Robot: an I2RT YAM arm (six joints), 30 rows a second.
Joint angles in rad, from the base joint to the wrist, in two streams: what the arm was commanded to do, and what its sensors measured. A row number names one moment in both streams.
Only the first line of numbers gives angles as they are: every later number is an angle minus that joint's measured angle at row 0.
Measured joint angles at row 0: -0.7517, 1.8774, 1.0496, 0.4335, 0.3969, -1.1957
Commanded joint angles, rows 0 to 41: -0.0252, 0.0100, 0.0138, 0.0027, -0.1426, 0.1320; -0.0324, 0.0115, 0.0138, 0.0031, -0.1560, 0.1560; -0.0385, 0.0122, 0.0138, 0.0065, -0.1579, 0.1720; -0.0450, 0.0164, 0.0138, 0.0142, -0.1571, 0.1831; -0.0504, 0.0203, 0.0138, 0.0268, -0.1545, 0.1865; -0.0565, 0.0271, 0.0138, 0.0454, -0.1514, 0.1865; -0.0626, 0.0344, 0.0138, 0.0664, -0.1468, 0.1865; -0.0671, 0.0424, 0.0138, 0.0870, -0.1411, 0.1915; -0.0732, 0.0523, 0.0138, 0.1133, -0.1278, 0.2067; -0.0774, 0.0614, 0.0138, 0.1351, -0.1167, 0.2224; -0.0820, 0.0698, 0.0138, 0.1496, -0.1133, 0.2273; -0.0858, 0.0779, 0.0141, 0.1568, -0.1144, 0.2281; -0.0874, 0.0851, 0.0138, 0.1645, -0.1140, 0.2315; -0.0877, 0.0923, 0.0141, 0.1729, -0.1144, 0.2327; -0.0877, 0.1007, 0.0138, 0.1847, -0.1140, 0.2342; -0.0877, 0.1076, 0.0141, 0.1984, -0.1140, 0.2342; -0.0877, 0.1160, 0.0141, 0.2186, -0.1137, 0.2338; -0.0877, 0.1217, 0.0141, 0.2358, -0.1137, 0.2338; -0.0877, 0.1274, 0.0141, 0.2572, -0.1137, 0.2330; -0.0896, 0.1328, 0.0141, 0.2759, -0.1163, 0.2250; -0.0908, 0.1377, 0.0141, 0.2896, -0.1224, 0.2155; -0.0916, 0.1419, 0.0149, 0.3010, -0.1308, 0.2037; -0.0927, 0.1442, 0.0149, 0.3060, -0.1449, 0.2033; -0.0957, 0.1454, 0.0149, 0.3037, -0.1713, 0.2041; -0.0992, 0.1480, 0.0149, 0.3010, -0.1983, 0.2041; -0.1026, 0.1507, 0.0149, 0.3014, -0.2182, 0.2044; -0.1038, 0.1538, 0.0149, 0.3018, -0.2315, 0.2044; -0.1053, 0.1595, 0.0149, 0.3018, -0.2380, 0.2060; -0.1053, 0.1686, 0.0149, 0.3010, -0.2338, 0.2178; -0.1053, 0.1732, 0.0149, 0.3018, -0.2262, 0.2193; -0.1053, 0.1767, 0.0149, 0.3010, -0.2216, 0.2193; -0.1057, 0.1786, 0.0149, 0.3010, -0.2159, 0.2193; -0.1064, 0.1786, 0.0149, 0.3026, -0.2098, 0.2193; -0.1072, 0.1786, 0.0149, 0.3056, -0.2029, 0.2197; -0.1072, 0.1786, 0.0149, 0.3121, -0.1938, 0.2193; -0.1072, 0.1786, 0.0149, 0.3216, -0.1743, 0.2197; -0.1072, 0.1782, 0.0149, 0.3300, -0.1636, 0.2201; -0.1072, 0.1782, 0.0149, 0.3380, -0.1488, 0.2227; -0.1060, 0.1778, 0.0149, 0.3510, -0.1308, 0.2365; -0.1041, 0.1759, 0.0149, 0.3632, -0.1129, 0.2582; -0.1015, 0.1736, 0.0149, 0.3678, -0.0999, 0.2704; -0.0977, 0.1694, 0.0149, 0.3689, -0.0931, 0.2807
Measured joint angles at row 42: -0.1030, 0.1732, 0.0004, 0.3583, -0.1499, 0.2254
